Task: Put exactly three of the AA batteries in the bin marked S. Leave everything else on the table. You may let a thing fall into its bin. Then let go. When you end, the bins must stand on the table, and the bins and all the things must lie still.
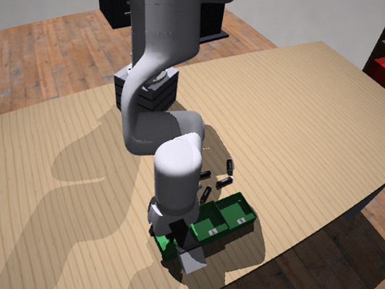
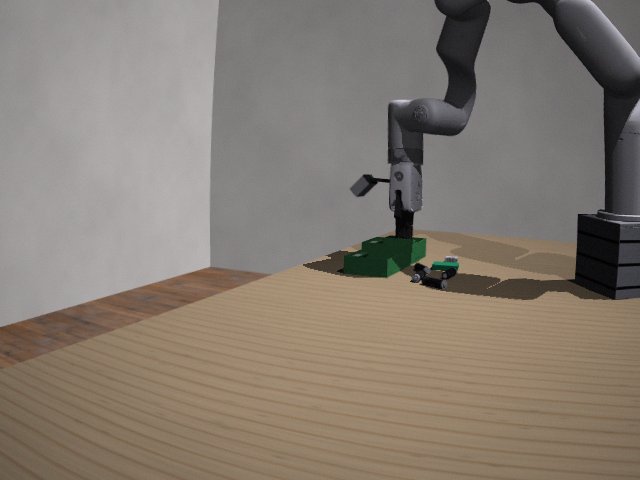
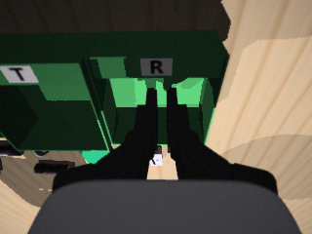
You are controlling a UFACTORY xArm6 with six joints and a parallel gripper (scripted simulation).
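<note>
Now: the green bin marked S 9 cm to the left of my hand, 2 cm below it and 1 cm ahead of it. Also, from my hand: flat green block 10 cm behind, 9 cm to the left, 4 cm below; then small white block 11 cm behind, 4 cm below, 2 cm to the left.
</note>
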